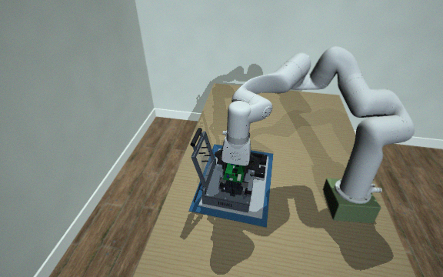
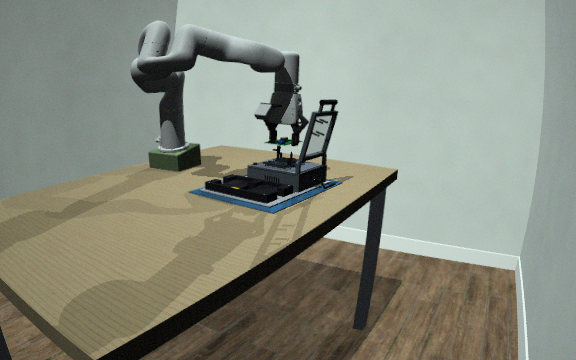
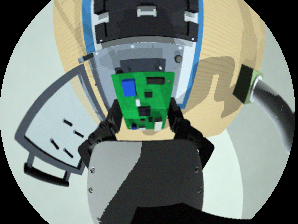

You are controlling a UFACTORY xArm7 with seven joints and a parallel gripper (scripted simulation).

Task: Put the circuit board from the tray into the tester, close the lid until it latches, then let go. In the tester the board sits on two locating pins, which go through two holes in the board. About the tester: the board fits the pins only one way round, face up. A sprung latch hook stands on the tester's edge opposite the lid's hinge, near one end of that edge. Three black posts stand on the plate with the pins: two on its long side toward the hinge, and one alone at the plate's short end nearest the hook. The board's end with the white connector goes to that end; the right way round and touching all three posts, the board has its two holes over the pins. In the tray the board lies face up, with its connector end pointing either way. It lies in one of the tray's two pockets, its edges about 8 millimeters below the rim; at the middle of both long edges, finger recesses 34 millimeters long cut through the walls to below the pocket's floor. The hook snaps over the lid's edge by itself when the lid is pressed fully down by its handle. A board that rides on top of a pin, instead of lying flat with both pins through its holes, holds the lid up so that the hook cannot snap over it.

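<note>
My hand is right at the green circuit board. Also, from my hand: lid (12 cm ahead, 2 cm to the right, 5 cm above); then tester plate (1 cm ahead, 1 cm to the left, 6 cm below).
</note>
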